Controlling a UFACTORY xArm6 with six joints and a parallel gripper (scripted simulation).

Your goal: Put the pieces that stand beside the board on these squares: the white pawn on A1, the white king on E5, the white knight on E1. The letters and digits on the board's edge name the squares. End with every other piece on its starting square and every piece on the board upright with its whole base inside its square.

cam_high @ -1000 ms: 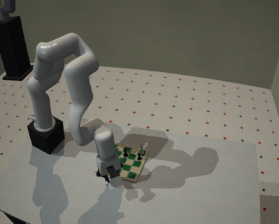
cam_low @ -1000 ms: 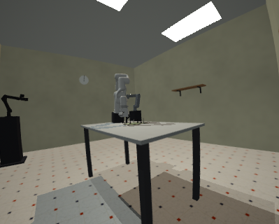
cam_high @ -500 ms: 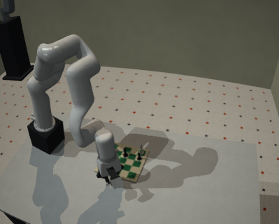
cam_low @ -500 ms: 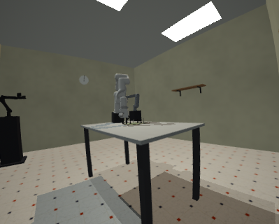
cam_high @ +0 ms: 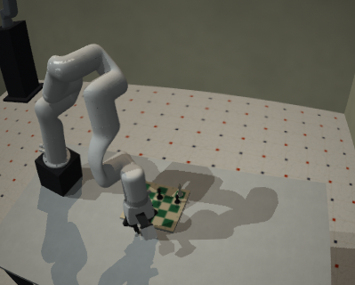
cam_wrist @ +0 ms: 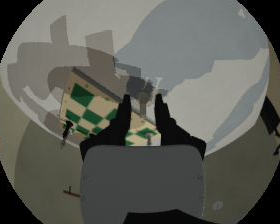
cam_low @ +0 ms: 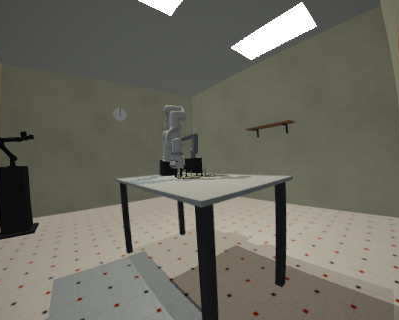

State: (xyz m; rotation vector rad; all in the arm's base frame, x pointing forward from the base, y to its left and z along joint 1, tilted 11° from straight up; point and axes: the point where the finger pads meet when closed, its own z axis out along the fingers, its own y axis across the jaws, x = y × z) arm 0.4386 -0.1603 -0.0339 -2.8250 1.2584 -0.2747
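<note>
Now: hand 10 mm short of the chessboard, 140 mm to the right of it and 30 mm above it.
</note>
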